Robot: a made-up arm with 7 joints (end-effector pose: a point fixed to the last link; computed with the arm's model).
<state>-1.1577 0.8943 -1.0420 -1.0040 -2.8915 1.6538 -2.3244</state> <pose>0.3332 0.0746 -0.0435 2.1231 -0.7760 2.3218</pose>
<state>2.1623 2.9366 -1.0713 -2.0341 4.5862 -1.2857 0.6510</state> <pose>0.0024 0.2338 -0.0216 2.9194 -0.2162 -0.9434</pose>
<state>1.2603 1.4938 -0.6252 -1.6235 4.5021 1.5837 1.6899</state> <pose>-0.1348 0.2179 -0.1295 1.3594 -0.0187 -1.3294</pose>
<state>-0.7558 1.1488 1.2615 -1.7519 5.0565 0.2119 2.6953</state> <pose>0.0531 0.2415 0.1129 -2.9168 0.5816 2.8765</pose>
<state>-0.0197 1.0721 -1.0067 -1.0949 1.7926 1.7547 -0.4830</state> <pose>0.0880 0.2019 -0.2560 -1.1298 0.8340 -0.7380</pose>
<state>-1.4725 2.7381 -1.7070 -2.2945 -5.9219 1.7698 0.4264</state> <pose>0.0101 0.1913 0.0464 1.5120 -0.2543 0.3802</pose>
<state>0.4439 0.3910 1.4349 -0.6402 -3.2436 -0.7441 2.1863</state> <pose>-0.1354 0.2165 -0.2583 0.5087 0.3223 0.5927</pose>
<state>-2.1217 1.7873 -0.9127 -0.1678 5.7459 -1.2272 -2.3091</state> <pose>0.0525 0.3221 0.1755 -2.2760 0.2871 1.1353</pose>
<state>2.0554 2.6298 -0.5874 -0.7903 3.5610 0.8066 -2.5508</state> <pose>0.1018 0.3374 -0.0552 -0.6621 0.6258 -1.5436</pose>
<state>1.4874 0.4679 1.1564 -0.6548 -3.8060 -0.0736 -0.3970</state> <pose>-0.3293 0.1508 -0.0189 -1.5324 -1.0866 -2.3433</pose>
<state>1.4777 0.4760 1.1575 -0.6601 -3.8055 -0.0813 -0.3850</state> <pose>-0.3270 0.1550 -0.0208 -1.5361 -1.0682 -2.3500</pose>
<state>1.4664 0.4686 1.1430 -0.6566 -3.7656 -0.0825 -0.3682</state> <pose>-0.3274 0.1535 -0.0267 -1.5012 -1.0148 -2.3699</pose>
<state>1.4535 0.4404 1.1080 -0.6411 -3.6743 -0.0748 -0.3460</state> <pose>-0.3313 0.1439 -0.0378 -1.4323 -0.9166 -2.3870</pose>
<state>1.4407 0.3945 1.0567 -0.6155 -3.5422 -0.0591 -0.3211</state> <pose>-0.3372 0.1269 -0.0525 -1.3566 -0.7859 -2.3757</pose>
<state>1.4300 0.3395 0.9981 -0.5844 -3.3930 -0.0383 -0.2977</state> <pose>-0.3430 0.1051 -0.0681 -1.2917 -0.6487 -2.3313</pose>
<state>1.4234 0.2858 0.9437 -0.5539 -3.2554 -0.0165 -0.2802</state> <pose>-0.3472 0.0827 -0.0813 -1.2441 -0.5325 -2.2693</pose>
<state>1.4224 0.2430 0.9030 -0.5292 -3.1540 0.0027 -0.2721</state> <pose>-0.3498 0.0639 -0.0897 -1.2150 -0.4570 -2.2126</pose>
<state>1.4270 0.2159 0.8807 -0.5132 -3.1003 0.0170 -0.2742</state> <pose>-0.3515 0.0513 -0.0928 -1.2024 -0.4267 -2.1772</pose>
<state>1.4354 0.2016 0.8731 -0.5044 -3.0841 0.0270 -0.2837</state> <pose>-0.3529 0.0440 -0.0920 -1.2005 -0.4293 -2.1622</pose>
